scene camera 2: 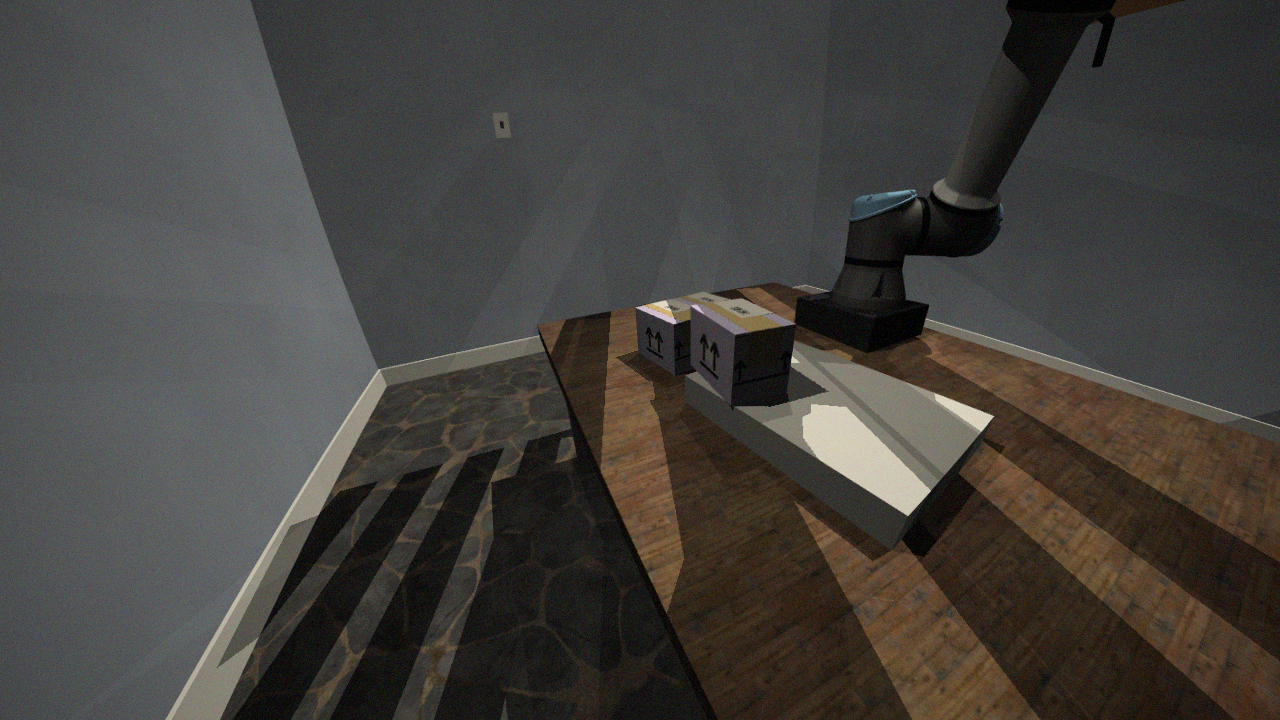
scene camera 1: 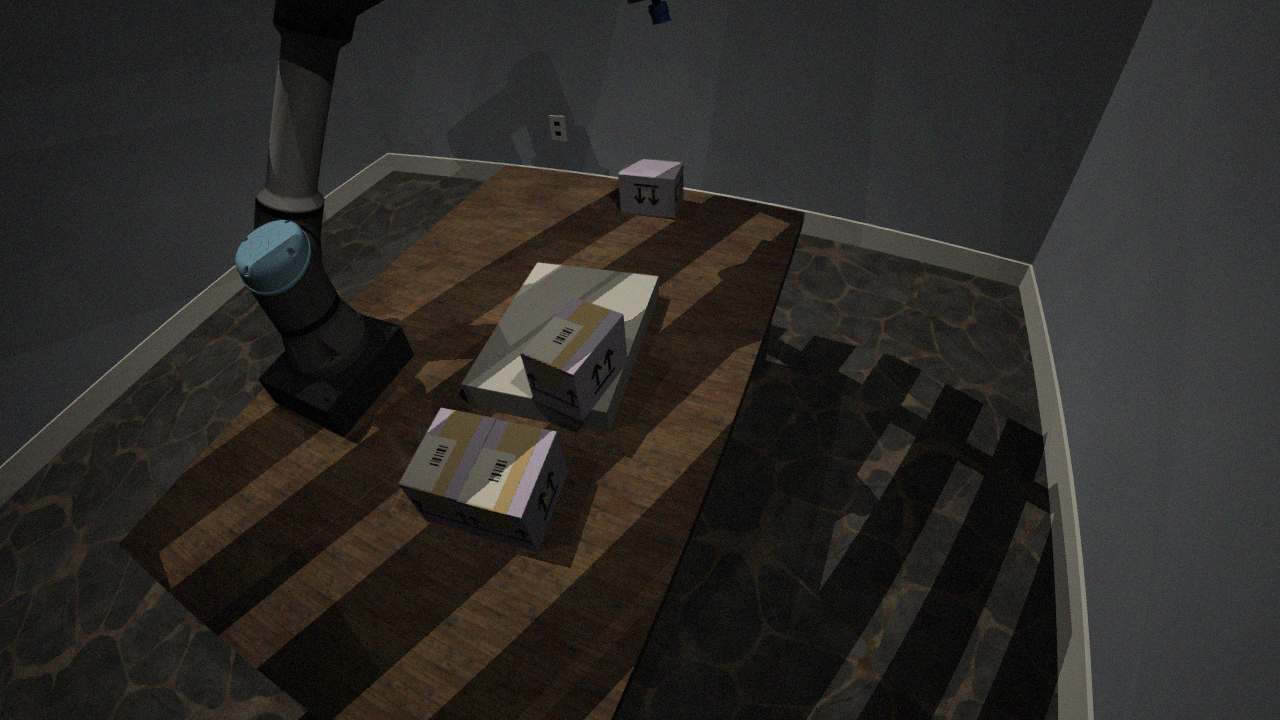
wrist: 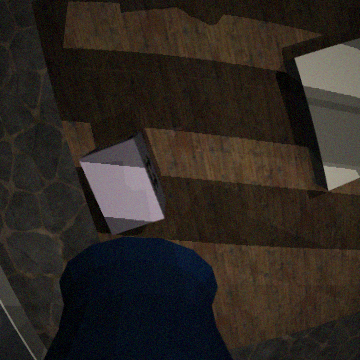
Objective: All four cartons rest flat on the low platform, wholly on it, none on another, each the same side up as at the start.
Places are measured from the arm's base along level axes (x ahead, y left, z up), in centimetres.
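Pixels of known places: end effector, tool point: (scene camera 1: pixel 661 21) (wrist: pixel 138 296); arm's base, origin of the base link: (scene camera 2: pixel 866 301) (scene camera 1: pixel 330 347).
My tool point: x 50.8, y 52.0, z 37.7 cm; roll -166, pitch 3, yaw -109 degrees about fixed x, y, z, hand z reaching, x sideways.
Observation:
Ahead of a thing's pixels: the offset from my tool point to its middle. Level surfaces: height alone.
One carton @(dx -4.9, dy -50.3, dz -34.9 cm) (scene camera 1: pixel 577 358) (scene camera 2: pixel 741 353) with tape and a label on top and up arrows stands upright on the low pale platform @(dx -10.7, dy -38.9, dz -42.2 cm) (scene camera 1: pixel 510 331) (scene camera 2: pixel 850 438) (wrist: pixel 335 120), at its near end in scene camera 1, close to the edge. Two taped cartons, a left one @(dx -17.4, dy -69.2, dz -39.7 cm) (scene camera 1: pixel 435 474) and a right one @(dx -8.6, dy -69.7, dz -39.7 cm) (scene camera 1: pixel 510 474) (scene camera 2: pixel 664 344), stand side by side on the table, off the platform. A plain lilac carton @(dx -4.8, dy +9.3, dz -39.7 cm) (scene camera 1: pixel 650 188) (wrist: pixel 125 187) with arrows pointing down stands at the table's far end. My blue suction gripper (scene camera 1: pixel 660 14) (wrist: pixel 138 250) is high above the table, off, holding nothing.
The arm's black base (scene camera 1: pixel 335 380) (scene camera 2: pixel 861 320) stands on the wooden table @(dz -44.6 cm) (scene camera 1: pixel 358 573) (scene camera 2: pixel 805 617) beside the platform. Walls rise past the table's far end. A stone floor (scene camera 1: pixel 787 573) (scene camera 2: pixel 465 402) lies below the table's edges.

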